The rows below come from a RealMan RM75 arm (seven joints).
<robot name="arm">
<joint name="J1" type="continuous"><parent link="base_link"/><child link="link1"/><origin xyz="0 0 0.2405" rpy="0 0 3.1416"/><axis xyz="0 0 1"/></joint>
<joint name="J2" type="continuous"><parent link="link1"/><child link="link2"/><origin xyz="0 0 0" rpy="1.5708 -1.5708 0"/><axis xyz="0 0 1"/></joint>
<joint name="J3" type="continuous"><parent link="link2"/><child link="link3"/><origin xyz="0.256 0 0" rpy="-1.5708 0 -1.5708"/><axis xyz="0 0 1"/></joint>
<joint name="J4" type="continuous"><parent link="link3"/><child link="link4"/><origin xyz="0 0 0" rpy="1.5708 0 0"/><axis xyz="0 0 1"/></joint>
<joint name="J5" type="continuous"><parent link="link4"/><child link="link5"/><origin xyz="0 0.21 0" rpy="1.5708 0 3.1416"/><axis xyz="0 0 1"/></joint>
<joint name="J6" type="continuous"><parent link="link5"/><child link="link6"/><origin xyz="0 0 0" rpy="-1.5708 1.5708 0"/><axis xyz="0 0 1"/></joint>
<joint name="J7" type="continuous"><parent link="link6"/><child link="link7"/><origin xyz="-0.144 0 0" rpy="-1.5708 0 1.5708"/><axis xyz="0 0 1"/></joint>
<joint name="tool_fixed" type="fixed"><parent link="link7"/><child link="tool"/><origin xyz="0 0 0" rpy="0 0 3.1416"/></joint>
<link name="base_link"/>
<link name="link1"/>
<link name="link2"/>
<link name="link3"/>
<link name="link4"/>
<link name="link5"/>
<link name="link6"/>
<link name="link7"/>
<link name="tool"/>
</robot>
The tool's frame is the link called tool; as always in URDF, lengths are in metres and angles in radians. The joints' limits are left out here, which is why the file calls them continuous.
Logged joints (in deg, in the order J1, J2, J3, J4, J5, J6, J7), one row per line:
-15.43, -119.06, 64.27, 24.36, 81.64, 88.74, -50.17
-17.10, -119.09, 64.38, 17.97, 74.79, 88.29, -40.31
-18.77, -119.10, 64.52, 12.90, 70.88, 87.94, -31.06
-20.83, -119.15, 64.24, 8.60, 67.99, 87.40, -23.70
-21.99, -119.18, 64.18, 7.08, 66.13, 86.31, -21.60
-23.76, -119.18, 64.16, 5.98, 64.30, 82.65, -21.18
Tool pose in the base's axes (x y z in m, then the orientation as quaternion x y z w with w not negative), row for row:
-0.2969, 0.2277, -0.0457, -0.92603, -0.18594, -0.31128, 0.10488
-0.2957, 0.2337, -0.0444, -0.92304, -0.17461, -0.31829, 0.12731
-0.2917, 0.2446, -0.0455, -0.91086, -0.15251, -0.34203, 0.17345
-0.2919, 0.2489, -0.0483, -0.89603, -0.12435, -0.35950, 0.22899
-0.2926, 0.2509, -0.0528, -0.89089, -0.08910, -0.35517, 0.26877
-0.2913, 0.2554, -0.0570, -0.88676, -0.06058, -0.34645, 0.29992
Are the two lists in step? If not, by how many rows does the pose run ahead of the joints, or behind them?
The pose runs 2 rows behind the joints: the pose in row i belongs to the joints in row i - 2.
